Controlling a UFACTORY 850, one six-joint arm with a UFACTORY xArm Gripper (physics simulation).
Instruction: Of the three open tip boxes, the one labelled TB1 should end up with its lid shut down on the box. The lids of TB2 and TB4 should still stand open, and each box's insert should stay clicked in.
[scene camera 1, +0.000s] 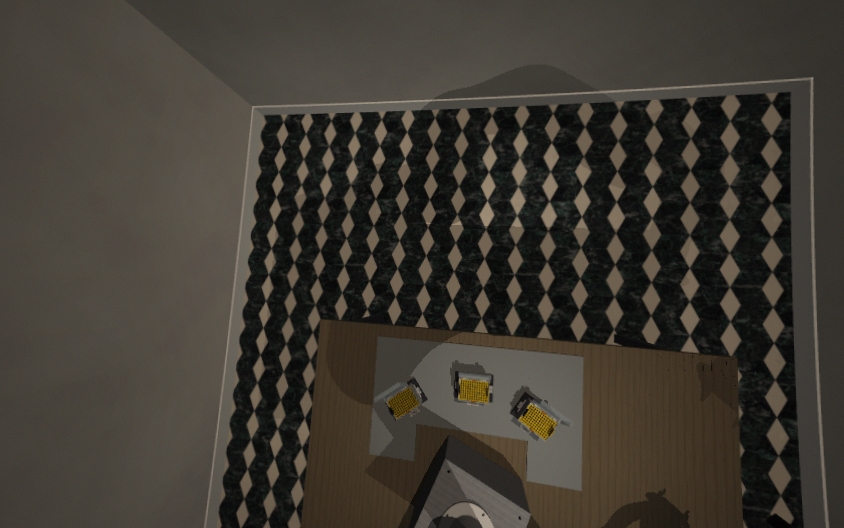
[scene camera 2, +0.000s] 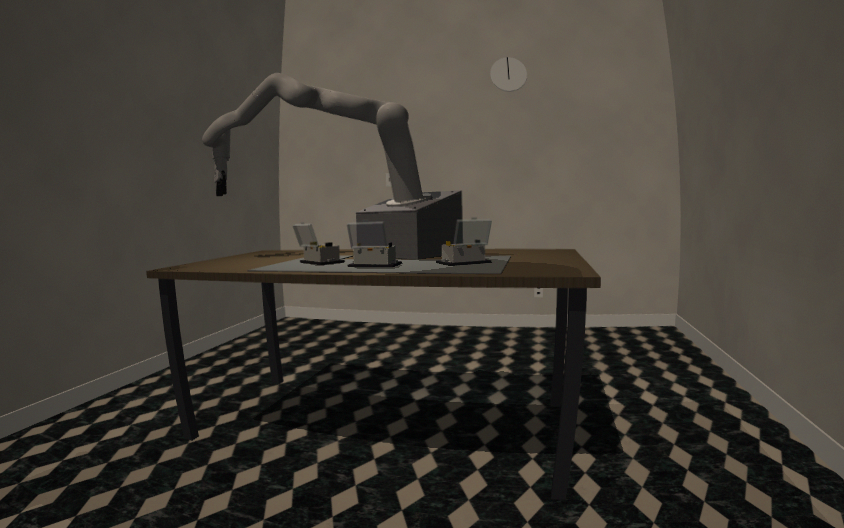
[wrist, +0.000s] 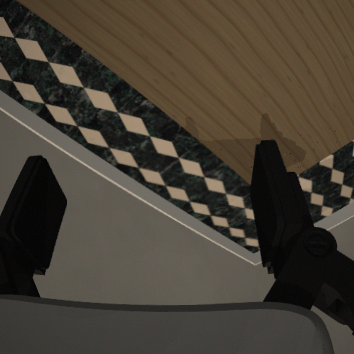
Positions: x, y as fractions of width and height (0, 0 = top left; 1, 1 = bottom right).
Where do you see a grey mat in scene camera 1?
0.66, 0.72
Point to my gripper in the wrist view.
0.42, 0.49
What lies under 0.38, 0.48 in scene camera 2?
A tip box.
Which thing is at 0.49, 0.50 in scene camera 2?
A grey mat.
